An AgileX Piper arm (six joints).
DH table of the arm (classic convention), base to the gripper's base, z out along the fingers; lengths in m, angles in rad. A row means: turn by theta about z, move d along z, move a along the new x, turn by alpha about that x. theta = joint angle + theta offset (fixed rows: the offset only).
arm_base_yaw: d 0.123, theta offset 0, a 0, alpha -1.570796
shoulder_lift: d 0, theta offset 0.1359, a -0.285, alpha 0
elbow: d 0, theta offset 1.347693, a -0.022, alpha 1.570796
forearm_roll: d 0.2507, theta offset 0, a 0, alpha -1.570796
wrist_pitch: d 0, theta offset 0, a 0, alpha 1.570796
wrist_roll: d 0.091, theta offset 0, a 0, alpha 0
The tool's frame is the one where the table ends.
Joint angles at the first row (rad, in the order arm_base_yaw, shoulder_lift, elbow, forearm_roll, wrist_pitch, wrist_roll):
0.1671, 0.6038, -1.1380, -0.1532, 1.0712, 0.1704
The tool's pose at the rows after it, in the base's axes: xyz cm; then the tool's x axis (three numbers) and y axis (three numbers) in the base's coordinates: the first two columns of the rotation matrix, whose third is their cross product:
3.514 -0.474 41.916 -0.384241 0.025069 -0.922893 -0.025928 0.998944 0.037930
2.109 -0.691 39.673 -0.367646 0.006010 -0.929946 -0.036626 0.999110 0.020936
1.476 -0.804 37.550 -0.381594 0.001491 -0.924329 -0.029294 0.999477 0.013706
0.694 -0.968 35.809 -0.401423 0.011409 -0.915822 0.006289 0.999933 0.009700
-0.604 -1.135 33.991 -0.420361 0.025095 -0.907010 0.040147 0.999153 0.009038
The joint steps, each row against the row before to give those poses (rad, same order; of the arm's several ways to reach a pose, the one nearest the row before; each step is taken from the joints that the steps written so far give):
0.0001, -0.1391, 0.1066, 0.0198, -0.0174, -0.0148
0.0000, -0.0989, 0.0983, 0.0012, -0.0170, -0.0205
-0.0101, -0.0664, 0.0827, 0.0009, -0.0009, -0.0063
-0.0333, -0.0599, 0.0593, -0.0010, 0.0226, -0.0023
-0.0294, -0.0792, 0.0528, 0.0000, 0.0481, -0.0019

